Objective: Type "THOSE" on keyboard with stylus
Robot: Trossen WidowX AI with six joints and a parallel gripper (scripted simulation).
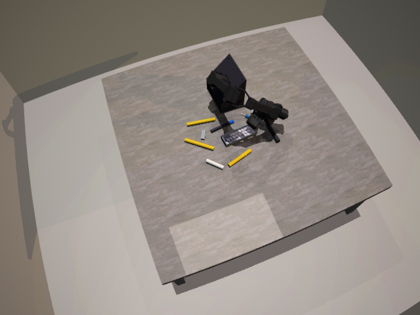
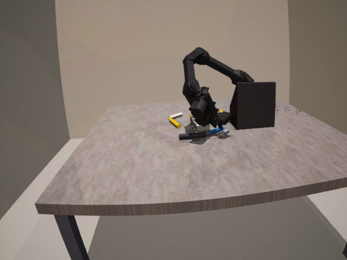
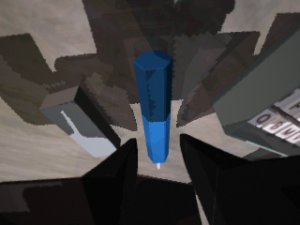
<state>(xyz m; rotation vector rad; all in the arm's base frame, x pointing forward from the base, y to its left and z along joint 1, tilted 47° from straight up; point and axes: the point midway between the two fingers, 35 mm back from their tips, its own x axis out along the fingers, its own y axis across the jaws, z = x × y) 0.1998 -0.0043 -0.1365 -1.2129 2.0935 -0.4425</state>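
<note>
My gripper tip is 10 mm to the left of the blue stylus, 10 mm past it and 10 mm above it. From my gripper tip the other things lie so: black cylinder: 130 mm ahead, 70 mm to the left; then grey-white cylinder: 280 mm to the right, 200 mm ahead; then grey block: 40 mm to the left, 20 mm behind, 10 mm below.
</note>
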